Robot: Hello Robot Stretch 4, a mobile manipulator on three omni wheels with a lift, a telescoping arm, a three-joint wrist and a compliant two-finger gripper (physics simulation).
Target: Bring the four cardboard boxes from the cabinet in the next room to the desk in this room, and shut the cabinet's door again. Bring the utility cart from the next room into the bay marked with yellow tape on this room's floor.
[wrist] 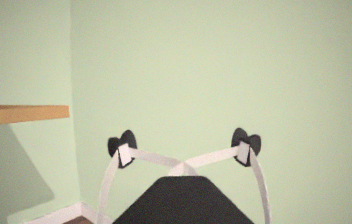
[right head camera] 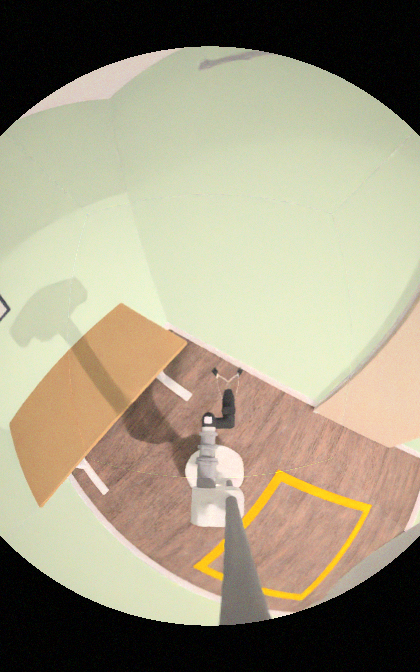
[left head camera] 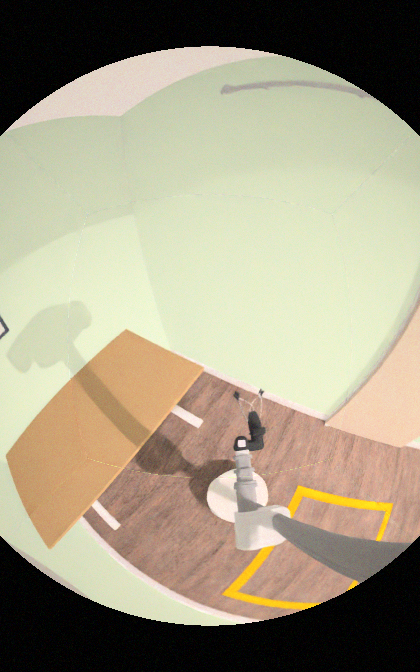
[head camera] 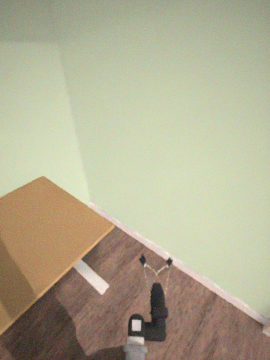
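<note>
The desk [head camera: 47,235] [left head camera: 95,415] [right head camera: 85,395] has a bare-looking orange-brown top and white feet and stands in the corner at the left; its edge [wrist: 35,114] shows at the left of the wrist view. The yellow tape bay [left head camera: 345,497] [right head camera: 325,492] is marked on the floor at the lower right, beside the robot's base. My gripper [head camera: 156,261] [left head camera: 249,394] [right head camera: 227,372] [wrist: 183,141] is open, with no object between its fingertips. It is right of the desk, in front of the green wall. The cardboard boxes, the cabinet and the utility cart do not show.
A green wall [head camera: 175,140] [left head camera: 240,280] [right head camera: 230,270] [wrist: 210,70] with a white baseboard runs behind the gripper. A beige panel [left head camera: 385,400] [right head camera: 372,400] stands at the right. The robot's round white base [left head camera: 220,495] [right head camera: 235,462] is between the desk and the bay. A framed item [left head camera: 2,327] [right head camera: 3,307] hangs at the far left.
</note>
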